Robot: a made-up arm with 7 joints. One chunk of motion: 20 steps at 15 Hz.
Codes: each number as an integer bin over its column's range. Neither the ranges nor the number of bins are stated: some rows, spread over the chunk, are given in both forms.
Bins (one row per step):
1: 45 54 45 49 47 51 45
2: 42 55 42 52 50 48 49
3: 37 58 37 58 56 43 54
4: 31 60 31 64 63 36 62
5: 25 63 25 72 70 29 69
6: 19 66 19 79 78 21 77
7: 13 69 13 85 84 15 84
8: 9 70 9 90 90 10 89
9: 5 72 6 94 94 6 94
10: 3 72 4 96 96 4 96
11: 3 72 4 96 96 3 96
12: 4 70 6 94 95 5 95
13: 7 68 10 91 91 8 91
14: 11 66 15 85 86 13 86
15: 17 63 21 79 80 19 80
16: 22 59 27 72 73 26 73
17: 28 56 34 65 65 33 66
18: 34 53 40 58 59 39 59
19: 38 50 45 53 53 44 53
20: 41 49 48 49 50 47 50
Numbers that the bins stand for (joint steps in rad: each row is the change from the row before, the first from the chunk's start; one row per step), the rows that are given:
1: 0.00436 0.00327 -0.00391 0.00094 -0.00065 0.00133 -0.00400
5: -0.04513 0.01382 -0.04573 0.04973 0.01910 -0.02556 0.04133
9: -0.09463 0.02436 -0.08545 0.09639 0.03971 -0.05367 0.08856
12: -0.09710 0.02202 -0.08545 0.09639 0.04057 -0.05489 0.09044
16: -0.05256 0.00913 -0.04155 0.04973 0.02168 -0.02922 0.04889
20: -0.00554 -0.00259 0.00236 0.00094 0.00193 -0.00356 0.00544
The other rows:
2: -0.00306 0.00444 -0.01018 0.00730 0.00193 -0.00233 0.00356
3: -0.01543 0.00796 -0.02064 0.02003 0.00708 -0.00844 0.01300
4: -0.03028 0.01030 -0.03318 0.03276 0.01309 -0.01700 0.02811
6: -0.05998 0.01733 -0.05827 0.06458 0.02597 -0.03533 0.05644
7: -0.07483 0.02085 -0.07082 0.07730 0.03112 -0.04267 0.06967
8: -0.08473 0.02202 -0.07918 0.08791 0.03627 -0.04878 0.07911
10: -0.09958 0.02436 -0.08964 0.10064 0.04142 -0.05611 0.09233
11: -0.09958 0.02436 -0.08964 0.10064 0.04142 -0.05733 0.09233
13: -0.08968 0.01968 -0.07709 0.09003 0.03713 -0.05122 0.08289
14: -0.07978 0.01733 -0.06664 0.07730 0.03284 -0.04511 0.07344
15: -0.06493 0.01382 -0.05409 0.06458 0.02769 -0.03778 0.06211
17: -0.03771 0.00562 -0.02691 0.03488 0.01481 -0.02067 0.03567
18: -0.02286 0.00210 -0.01436 0.02003 0.00966 -0.01333 0.02244
19: -0.01296 -0.00141 -0.00391 0.00942 0.00451 -0.00722 0.01111

